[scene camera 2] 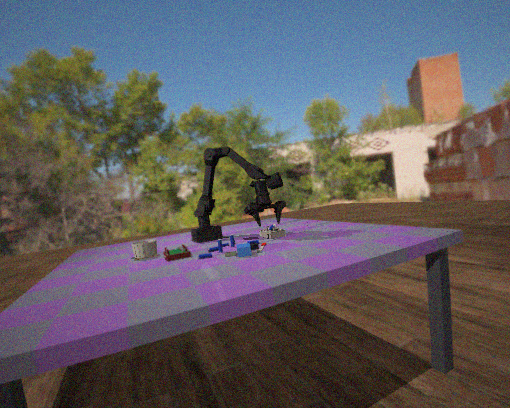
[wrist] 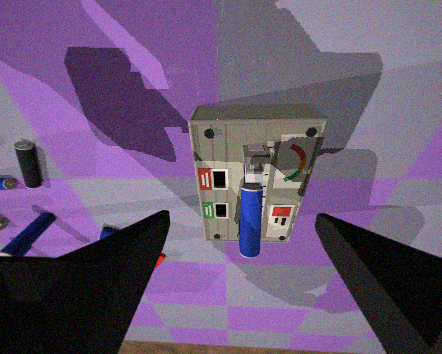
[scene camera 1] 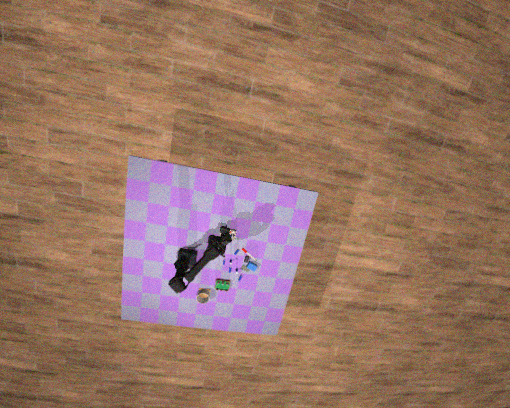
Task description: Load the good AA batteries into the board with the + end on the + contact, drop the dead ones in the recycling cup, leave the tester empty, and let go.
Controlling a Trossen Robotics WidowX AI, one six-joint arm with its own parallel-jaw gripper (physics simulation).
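Frame: origin at the arm's base, x back, y right, z up, level; metres.
Seen in the pictures: gripper, between the fingertips: (scene camera 2: 269, 225) (wrist: 242, 218); arm's base, origin of its link: (scene camera 2: 205, 227) (scene camera 1: 184, 260).
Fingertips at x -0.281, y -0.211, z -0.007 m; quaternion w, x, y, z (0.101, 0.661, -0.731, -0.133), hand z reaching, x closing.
Note:
Pixels of each thing's top centre, then the offset from my fingertips to it. Level surfaces: height alone.
- grey tester, centre of its top: (wrist: 252, 211) (scene camera 2: 271, 226) dx -0.003, dy -0.007, dz -0.009 m
- dark battery, centre of its top: (wrist: 23, 169) dx +0.019, dy +0.175, dz -0.041 m
- green board, centre of its top: (scene camera 2: 175, 246) (scene camera 1: 222, 287) dx -0.006, dy +0.423, dz -0.014 m
- pale cup, centre of its top: (scene camera 2: 144, 241) (scene camera 1: 202, 298) dx +0.131, dy +0.521, dz +0.008 m
- blue block, centre of its top: (scene camera 2: 243, 245) (scene camera 1: 252, 267) dx -0.211, dy +0.237, dz -0.022 m
- small red-ended object, centre of its top: (wrist: 140, 279) (scene camera 1: 249, 255) dx -0.179, dy +0.150, dz -0.044 m
- grey table, height of its surface: dz -0.052 m
My gripper (scene camera 2: 269, 224) (wrist: 242, 218) is open and empty above the grey tester (scene camera 2: 272, 234) (wrist: 227, 150). A blue battery (wrist: 250, 220) lies along the tester's channel between the spread fingers, not touching them; its lower end reaches past the tester's edge. In the wrist view a dark battery (wrist: 30, 167) stands upright at left, and a blue one (wrist: 31, 234) lies below it. Another blue battery (wrist: 111, 232) is partly hidden by the left finger. The green board (scene camera 1: 223, 284) (scene camera 2: 177, 252) has dark red ends. The pale cup (scene camera 1: 200, 299) (scene camera 2: 142, 250) stands beside it. Plus ends are too small to tell.
A blue block (scene camera 1: 252, 266) (scene camera 2: 244, 250) stands near the loose batteries. A small red-ended object (scene camera 1: 244, 250) (wrist: 160, 260) lies near it, partly hidden by the left finger in the wrist view. Everything stands on the checkered purple and grey table (scene camera 1: 140, 300) (scene camera 2: 210, 280).

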